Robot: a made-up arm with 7 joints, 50 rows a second.
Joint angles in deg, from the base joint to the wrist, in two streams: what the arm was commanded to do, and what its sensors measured. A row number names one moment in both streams.
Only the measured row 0 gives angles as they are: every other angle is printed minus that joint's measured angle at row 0.
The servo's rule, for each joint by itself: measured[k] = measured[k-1] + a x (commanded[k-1-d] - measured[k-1]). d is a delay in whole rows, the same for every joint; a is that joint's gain. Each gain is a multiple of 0.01, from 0.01 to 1. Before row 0 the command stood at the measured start. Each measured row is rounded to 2 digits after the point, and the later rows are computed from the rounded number. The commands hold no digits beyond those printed.
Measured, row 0:
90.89, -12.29, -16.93, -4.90, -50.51, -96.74, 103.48
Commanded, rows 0 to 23:
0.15, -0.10, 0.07, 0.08, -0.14, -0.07, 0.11
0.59, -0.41, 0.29, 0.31, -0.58, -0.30, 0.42
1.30, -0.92, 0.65, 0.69, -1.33, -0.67, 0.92
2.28, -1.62, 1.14, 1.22, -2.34, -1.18, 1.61
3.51, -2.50, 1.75, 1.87, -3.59, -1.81, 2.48
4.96, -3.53, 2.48, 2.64, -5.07, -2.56, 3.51
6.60, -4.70, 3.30, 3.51, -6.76, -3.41, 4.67
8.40, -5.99, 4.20, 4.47, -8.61, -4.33, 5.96
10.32, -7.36, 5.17, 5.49, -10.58, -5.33, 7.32
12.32, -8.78, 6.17, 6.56, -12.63, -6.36, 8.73
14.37, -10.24, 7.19, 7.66, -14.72, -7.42, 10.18
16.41, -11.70, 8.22, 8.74, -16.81, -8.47, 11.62
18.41, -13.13, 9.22, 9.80, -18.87, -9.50, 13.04
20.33, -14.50, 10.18, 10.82, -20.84, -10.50, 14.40
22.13, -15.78, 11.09, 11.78, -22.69, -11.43, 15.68
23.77, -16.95, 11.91, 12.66, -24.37, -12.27, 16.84
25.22, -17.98, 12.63, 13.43, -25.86, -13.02, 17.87
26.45, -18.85, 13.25, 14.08, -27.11, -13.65, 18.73
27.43, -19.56, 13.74, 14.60, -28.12, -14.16, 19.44
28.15, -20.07, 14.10, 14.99, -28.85, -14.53, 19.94
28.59, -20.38, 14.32, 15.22, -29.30, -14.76, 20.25
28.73, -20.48, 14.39, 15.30, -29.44, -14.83, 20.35
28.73, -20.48, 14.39, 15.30, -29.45, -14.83, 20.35
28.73, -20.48, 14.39, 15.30, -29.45, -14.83, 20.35
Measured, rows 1 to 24:
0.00, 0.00, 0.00, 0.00, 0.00, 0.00, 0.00
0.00, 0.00, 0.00, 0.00, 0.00, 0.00, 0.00
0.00, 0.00, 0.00, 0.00, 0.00, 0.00, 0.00
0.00, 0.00, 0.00, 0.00, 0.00, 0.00, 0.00
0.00, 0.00, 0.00, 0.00, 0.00, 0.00, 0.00
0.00, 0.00, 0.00, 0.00, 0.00, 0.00, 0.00
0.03, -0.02, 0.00, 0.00, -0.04, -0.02, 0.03
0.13, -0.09, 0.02, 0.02, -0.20, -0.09, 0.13
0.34, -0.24, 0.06, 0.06, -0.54, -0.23, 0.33
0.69, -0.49, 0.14, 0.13, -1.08, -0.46, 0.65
1.20, -0.85, 0.25, 0.23, -1.83, -0.78, 1.11
1.88, -1.33, 0.41, 0.37, -2.80, -1.21, 1.71
2.73, -1.94, 0.61, 0.56, -3.99, -1.74, 2.45
3.75, -2.67, 0.86, 0.79, -5.38, -2.36, 3.33
4.93, -3.51, 1.16, 1.07, -6.94, -3.07, 4.33
6.26, -4.46, 1.51, 1.40, -8.65, -3.86, 5.43
7.72, -5.50, 1.91, 1.78, -10.47, -4.71, 6.62
9.28, -6.62, 2.35, 2.20, -12.37, -5.61, 7.87
10.92, -7.79, 2.83, 2.66, -14.32, -6.54, 9.16
12.61, -9.00, 3.34, 3.15, -16.28, -7.49, 10.47
14.32, -10.22, 3.88, 3.67, -18.20, -8.44, 11.77
16.02, -11.43, 4.44, 4.21, -20.05, -9.36, 13.04
17.68, -12.61, 5.01, 4.76, -21.79, -10.24, 14.25
19.26, -13.73, 5.59, 5.32, -23.39, -11.06, 15.37
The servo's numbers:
d 6
a 0.18 0.18 0.07 0.06 0.30 0.24 0.25

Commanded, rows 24 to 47:
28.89, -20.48, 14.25, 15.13, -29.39, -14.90, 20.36
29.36, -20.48, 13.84, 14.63, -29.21, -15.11, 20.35
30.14, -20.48, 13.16, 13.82, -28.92, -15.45, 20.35
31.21, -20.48, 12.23, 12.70, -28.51, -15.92, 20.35
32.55, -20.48, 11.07, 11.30, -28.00, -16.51, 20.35
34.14, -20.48, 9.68, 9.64, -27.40, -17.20, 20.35
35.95, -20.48, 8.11, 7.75, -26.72, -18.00, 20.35
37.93, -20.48, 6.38, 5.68, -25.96, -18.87, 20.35
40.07, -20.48, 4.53, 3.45, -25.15, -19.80, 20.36
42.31, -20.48, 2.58, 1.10, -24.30, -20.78, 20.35
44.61, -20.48, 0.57, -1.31, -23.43, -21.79, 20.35
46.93, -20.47, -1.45, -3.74, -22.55, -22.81, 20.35
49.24, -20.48, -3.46, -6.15, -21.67, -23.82, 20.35
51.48, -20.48, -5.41, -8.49, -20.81, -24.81, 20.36
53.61, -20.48, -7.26, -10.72, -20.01, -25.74, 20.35
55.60, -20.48, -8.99, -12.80, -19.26, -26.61, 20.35
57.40, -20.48, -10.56, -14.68, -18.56, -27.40, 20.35
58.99, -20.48, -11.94, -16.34, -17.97, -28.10, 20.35
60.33, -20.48, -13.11, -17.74, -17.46, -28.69, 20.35
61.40, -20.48, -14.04, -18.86, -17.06, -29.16, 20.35
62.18, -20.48, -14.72, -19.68, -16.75, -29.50, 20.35
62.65, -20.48, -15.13, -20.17, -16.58, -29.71, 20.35
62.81, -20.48, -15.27, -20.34, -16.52, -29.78, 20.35
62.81, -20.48, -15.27, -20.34, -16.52, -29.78, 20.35
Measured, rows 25 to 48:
20.73, -14.78, 6.16, 5.88, -24.81, -11.80, 16.39
22.07, -15.73, 6.72, 6.43, -26.02, -12.46, 17.28
23.24, -16.57, 7.25, 6.96, -27.00, -13.01, 18.02
24.23, -17.27, 7.75, 7.46, -27.73, -13.45, 18.60
25.04, -17.85, 8.21, 7.93, -28.25, -13.78, 19.04
25.70, -18.32, 8.64, 8.37, -28.61, -14.03, 19.37
26.27, -18.71, 9.03, 8.78, -28.84, -14.24, 19.62
26.83, -19.03, 9.37, 9.13, -28.95, -14.45, 19.80
27.43, -19.29, 9.64, 9.41, -28.94, -14.69, 19.94
28.11, -19.50, 9.82, 9.61, -28.81, -14.99, 20.04
28.91, -19.68, 9.91, 9.71, -28.57, -15.35, 20.12
29.85, -19.82, 9.89, 9.71, -28.22, -15.79, 20.18
30.95, -19.94, 9.77, 9.59, -27.77, -16.32, 20.22
32.21, -20.04, 9.53, 9.36, -27.23, -16.93, 20.25
33.62, -20.12, 9.18, 9.01, -26.61, -17.62, 20.28
35.18, -20.18, 8.72, 8.54, -25.92, -18.38, 20.30
36.88, -20.23, 8.15, 7.95, -25.17, -19.20, 20.31
38.69, -20.27, 7.48, 7.25, -24.38, -20.07, 20.32
40.59, -20.31, 6.71, 6.45, -23.57, -20.97, 20.33
42.55, -20.34, 5.86, 5.55, -22.74, -21.89, 20.34
44.54, -20.37, 4.94, 4.57, -21.92, -22.81, 20.34
46.53, -20.39, 3.96, 3.53, -21.12, -23.72, 20.34
48.49, -20.41, 2.94, 2.44, -20.35, -24.60, 20.34
50.38, -20.42, 1.90, 1.31, -19.64, -25.44, 20.34

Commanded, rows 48 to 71:
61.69, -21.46, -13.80, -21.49, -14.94, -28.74, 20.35
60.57, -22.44, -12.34, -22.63, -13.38, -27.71, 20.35
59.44, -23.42, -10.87, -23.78, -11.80, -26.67, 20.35
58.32, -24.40, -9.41, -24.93, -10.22, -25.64, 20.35
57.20, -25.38, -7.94, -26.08, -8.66, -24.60, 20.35
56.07, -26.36, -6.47, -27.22, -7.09, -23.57, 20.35
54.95, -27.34, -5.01, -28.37, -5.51, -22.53, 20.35
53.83, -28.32, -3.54, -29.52, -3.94, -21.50, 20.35
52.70, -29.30, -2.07, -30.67, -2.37, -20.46, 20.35
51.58, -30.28, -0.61, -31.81, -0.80, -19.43, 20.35
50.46, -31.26, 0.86, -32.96, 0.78, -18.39, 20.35
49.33, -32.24, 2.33, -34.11, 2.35, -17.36, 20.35
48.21, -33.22, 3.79, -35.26, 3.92, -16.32, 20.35
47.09, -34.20, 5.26, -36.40, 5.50, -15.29, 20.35
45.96, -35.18, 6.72, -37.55, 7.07, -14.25, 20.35
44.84, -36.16, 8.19, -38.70, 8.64, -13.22, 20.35
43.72, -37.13, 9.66, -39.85, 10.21, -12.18, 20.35
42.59, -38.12, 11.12, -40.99, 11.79, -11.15, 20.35
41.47, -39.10, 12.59, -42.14, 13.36, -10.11, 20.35
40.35, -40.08, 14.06, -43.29, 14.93, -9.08, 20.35
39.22, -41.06, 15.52, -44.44, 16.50, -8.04, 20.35
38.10, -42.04, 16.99, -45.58, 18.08, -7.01, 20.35
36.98, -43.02, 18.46, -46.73, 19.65, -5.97, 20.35
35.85, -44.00, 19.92, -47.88, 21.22, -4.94, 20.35
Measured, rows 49 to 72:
52.17, -20.43, 0.85, 0.17, -18.99, -26.22, 20.34
53.83, -20.44, -0.19, -0.97, -18.41, -26.93, 20.34
55.33, -20.45, -1.21, -2.09, -17.91, -27.55, 20.34
56.65, -20.46, -2.18, -3.17, -17.51, -28.07, 20.34
57.76, -20.46, -3.10, -4.20, -17.21, -28.48, 20.34
58.67, -20.46, -3.95, -5.17, -17.00, -28.79, 20.34
59.21, -20.64, -4.64, -6.15, -16.38, -28.78, 20.34
59.45, -20.96, -5.18, -7.14, -15.48, -28.52, 20.34
59.45, -21.40, -5.58, -8.14, -14.38, -28.08, 20.34
59.25, -21.94, -5.85, -9.15, -13.13, -27.49, 20.34
58.88, -22.56, -6.00, -10.17, -11.79, -26.80, 20.34
58.37, -23.24, -6.03, -11.19, -10.38, -26.02, 20.34
57.75, -23.98, -5.96, -12.22, -8.92, -25.18, 20.34
57.04, -24.76, -5.79, -13.26, -7.43, -24.30, 20.34
56.26, -25.58, -5.53, -14.30, -5.91, -23.38, 20.34
55.42, -26.43, -5.19, -15.35, -4.38, -22.43, 20.34
54.53, -27.30, -4.77, -16.41, -2.83, -21.46, 20.34
53.59, -28.19, -4.27, -17.47, -1.28, -20.48, 20.34
52.62, -29.10, -3.71, -18.54, 0.28, -19.48, 20.34
51.62, -30.02, -3.08, -19.61, 1.85, -18.47, 20.34
50.60, -30.95, -2.39, -20.69, 3.42, -17.46, 20.34
49.56, -31.89, -1.65, -21.77, 4.99, -16.44, 20.34
48.51, -32.83, -0.86, -22.85, 6.56, -15.42, 20.34
47.44, -33.78, -0.02, -23.94, 8.13, -14.40, 20.34

